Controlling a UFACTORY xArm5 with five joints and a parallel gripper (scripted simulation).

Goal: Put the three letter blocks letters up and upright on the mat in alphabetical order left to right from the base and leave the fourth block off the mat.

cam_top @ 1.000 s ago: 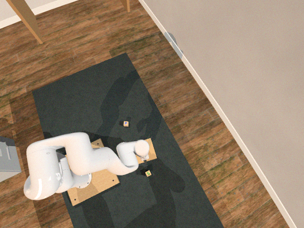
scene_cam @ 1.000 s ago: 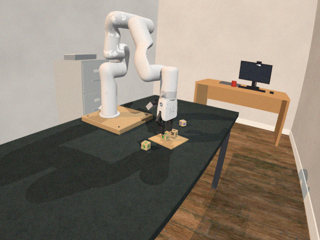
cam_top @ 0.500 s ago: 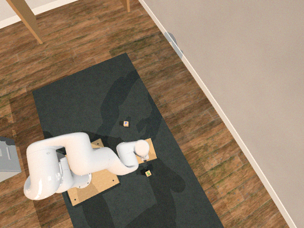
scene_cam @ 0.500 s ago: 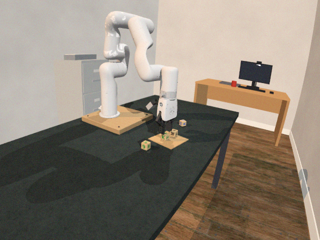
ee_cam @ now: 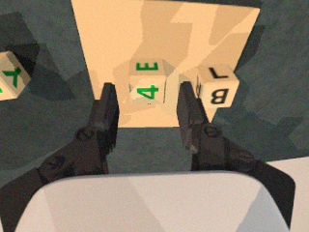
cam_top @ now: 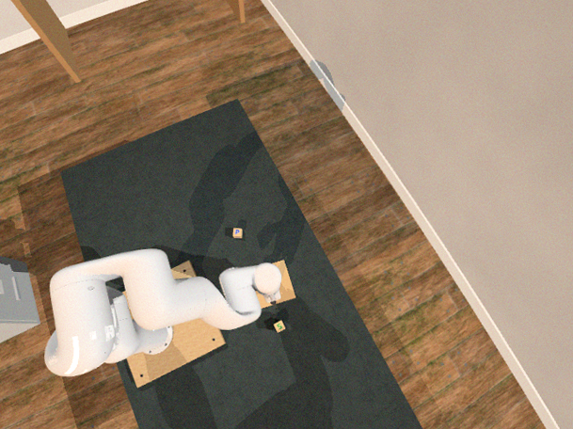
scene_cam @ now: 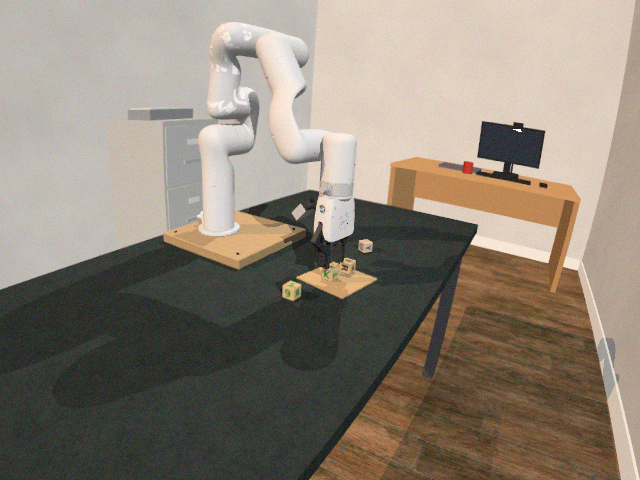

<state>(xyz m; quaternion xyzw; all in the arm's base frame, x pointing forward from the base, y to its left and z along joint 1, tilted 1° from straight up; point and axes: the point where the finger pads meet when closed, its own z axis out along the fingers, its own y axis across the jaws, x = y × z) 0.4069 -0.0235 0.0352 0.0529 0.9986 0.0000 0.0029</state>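
Now: the tan mat 10 mm ahead of my hand, 10 mm to the left of it and 60 mm below it. Also, from my hand: green-lettered block (20 mm behind, 130 mm to the right, 40 mm below).
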